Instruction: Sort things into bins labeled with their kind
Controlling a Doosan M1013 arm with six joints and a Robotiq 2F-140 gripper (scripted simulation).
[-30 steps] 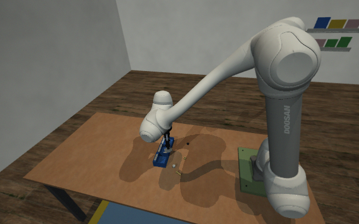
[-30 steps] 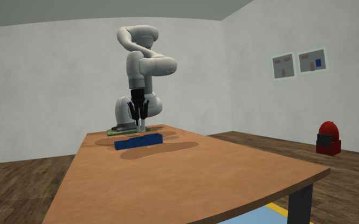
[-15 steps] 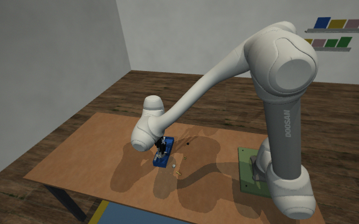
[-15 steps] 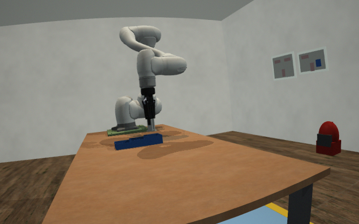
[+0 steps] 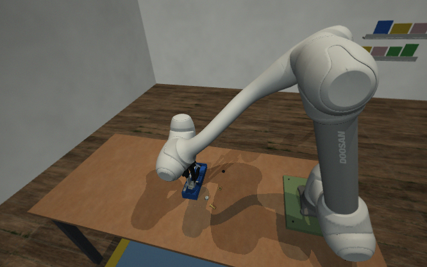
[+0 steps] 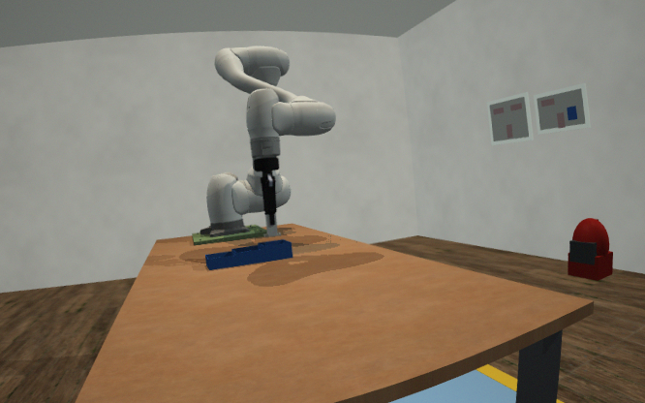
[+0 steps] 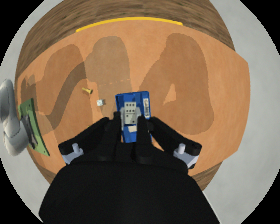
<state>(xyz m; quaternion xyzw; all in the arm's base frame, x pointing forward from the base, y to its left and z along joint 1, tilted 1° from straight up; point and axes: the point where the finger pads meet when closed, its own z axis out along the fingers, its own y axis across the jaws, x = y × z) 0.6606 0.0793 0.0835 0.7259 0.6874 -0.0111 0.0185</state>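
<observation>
Right now the brass bolt is 13 cm behind my hand, 10 cm below it and 6 cm to the left of it. Also, from my hand: long blue bin 8 cm to the right, 8 cm below, 1 cm ahead; then brass nut 14 cm behind, 10 cm below, 6 cm to the right; then white flat part 3 cm below.
</observation>
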